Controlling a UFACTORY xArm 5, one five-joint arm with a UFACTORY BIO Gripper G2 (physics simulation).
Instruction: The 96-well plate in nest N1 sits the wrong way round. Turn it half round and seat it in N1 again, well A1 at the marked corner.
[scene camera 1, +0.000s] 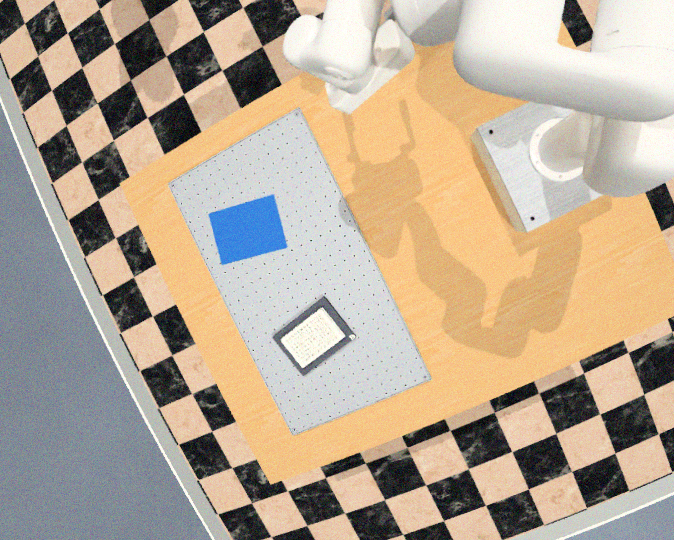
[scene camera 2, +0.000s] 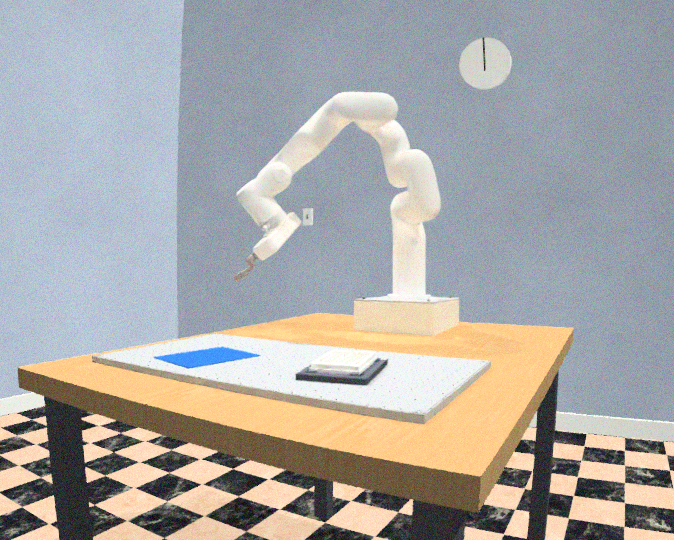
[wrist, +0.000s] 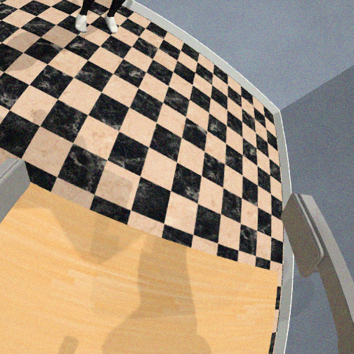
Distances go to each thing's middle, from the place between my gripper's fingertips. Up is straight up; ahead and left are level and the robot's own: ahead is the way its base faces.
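There's a cream 96-well plate (scene camera 1: 319, 332) that's 51 cm to the left of my hand, 42 cm ahead of it and 16 cm below it. Dark nest N1 (scene camera 1: 332, 312) is 42 cm ahead of my hand as well, 51 cm to the left of it, and 17 cm below it. And the flat blue rectangle (scene camera 1: 253, 228), that one's 21 cm to the left of my hand, 17 cm below it and 44 cm ahead of it. Of the things named here, the flat blue rectangle is the nearest to my hand, going by their middles.
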